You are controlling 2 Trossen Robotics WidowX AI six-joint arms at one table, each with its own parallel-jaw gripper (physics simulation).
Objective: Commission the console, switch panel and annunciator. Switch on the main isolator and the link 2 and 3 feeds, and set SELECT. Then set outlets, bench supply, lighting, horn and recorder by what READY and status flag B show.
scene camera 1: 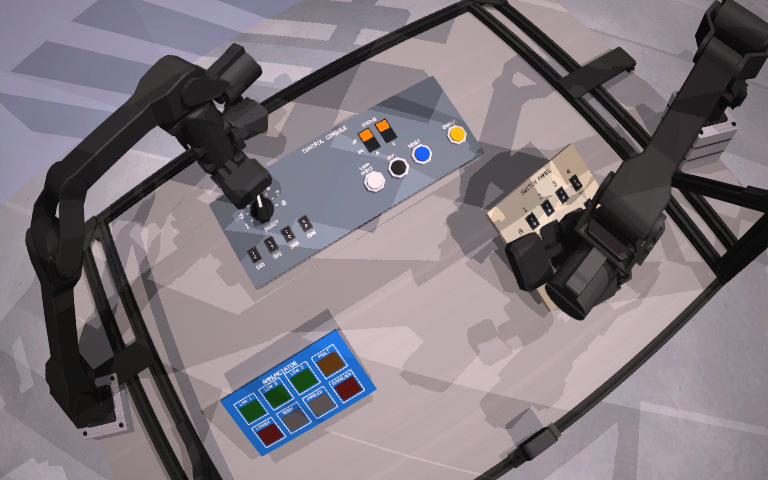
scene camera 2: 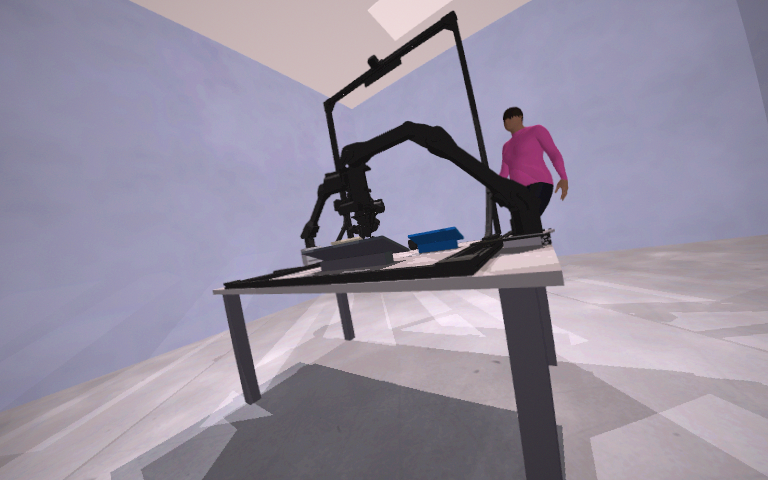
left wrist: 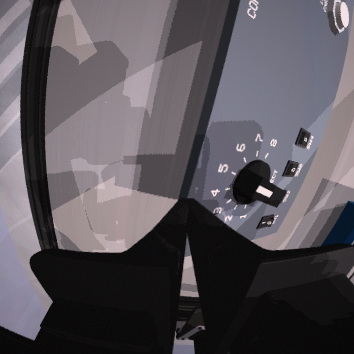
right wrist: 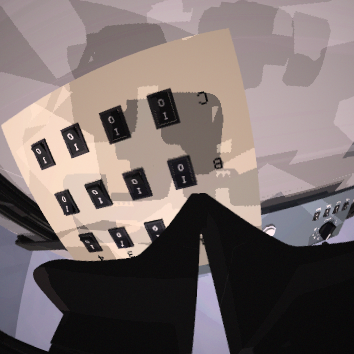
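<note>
The grey-blue control console has a black SELECT knob; its setting is unclear. Both orange status flags show orange in their upper halves. The beige switch panel has rows of black rockers marked 0 and I; their positions are hard to read. The blue annunciator has dull green, amber, grey and red windows. My left gripper is shut and empty beside the knob. My right gripper is shut and empty over the switch panel, near a row B rocker.
White, black, blue and yellow buttons are on the console, with small switches SW1 to SW4. Black frame rails border the table. A person in pink stands behind the table in scene camera 2.
</note>
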